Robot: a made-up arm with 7 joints. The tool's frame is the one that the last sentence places.
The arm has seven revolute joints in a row. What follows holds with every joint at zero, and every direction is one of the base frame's. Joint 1 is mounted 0.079 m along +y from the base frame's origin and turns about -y. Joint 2 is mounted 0.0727 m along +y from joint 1 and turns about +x. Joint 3 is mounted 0.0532 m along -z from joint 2 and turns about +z. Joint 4 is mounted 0.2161 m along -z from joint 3 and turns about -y. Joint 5 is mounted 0.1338 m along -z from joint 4 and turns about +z. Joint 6 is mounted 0.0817 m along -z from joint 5 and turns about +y. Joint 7 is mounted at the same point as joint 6 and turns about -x. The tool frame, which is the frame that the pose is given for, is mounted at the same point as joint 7; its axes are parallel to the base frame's.
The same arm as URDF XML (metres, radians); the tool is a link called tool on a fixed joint. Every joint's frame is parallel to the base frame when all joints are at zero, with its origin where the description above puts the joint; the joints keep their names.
<robot name="arm">
<joint name="joint 1" type="continuous"><parent link="base"/><child link="link1"/><origin xyz="0 0.079 0" rpy="0 0 0"/><axis xyz="0 -1 0"/></joint>
<joint name="joint 2" type="continuous"><parent link="link1"/><child link="link2"/><origin xyz="0 0.0727 0" rpy="0 0 0"/><axis xyz="1 0 0"/></joint>
<joint name="joint 3" type="continuous"><parent link="link2"/><child link="link3"/><origin xyz="0 0 -0.0532" rpy="0 0 0"/><axis xyz="0 0 1"/></joint>
<joint name="joint 4" type="continuous"><parent link="link3"/><child link="link4"/><origin xyz="0 0 -0.2161" rpy="0 0 0"/><axis xyz="0 -1 0"/></joint>
<joint name="joint 5" type="continuous"><parent link="link4"/><child link="link5"/><origin xyz="0 0 -0.1338" rpy="0 0 0"/><axis xyz="0 0 1"/></joint>
<joint name="joint 6" type="continuous"><parent link="link5"/><child link="link6"/><origin xyz="0 0 -0.0817" rpy="0 0 0"/><axis xyz="0 1 0"/></joint>
<joint name="joint 7" type="continuous"><parent link="link6"/><child link="link7"/><origin xyz="0 0 0" rpy="0 0 0"/><axis xyz="-1 0 0"/></joint>
<joint name="tool_fixed" type="fixed"><parent link="link7"/><child link="tool"/><origin xyz="0 0 0" rpy="0 0 0"/></joint>
<link name="base"/>
<link name="link1"/>
<link name="link2"/>
<link name="link3"/>
<link name="link4"/>
<link name="link5"/>
<link name="link6"/>
<link name="link7"/>
<link name="tool"/>
</robot>

